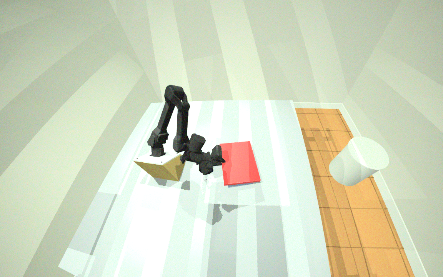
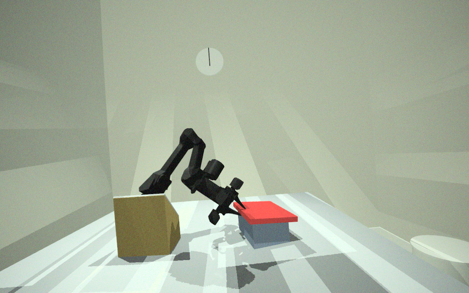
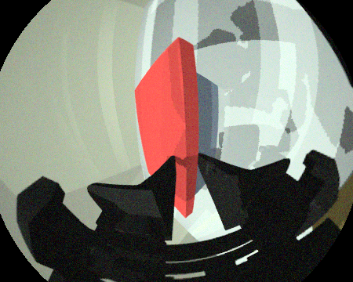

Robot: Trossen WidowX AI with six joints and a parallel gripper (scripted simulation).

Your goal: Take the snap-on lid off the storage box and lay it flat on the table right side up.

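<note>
The red lid lies 7 cm ahead of my gripper tip and 3 cm to the left of it. Also, from my gripper tip: storage box: 6 cm ahead, 5 cm below, 2 cm to the left.
</note>
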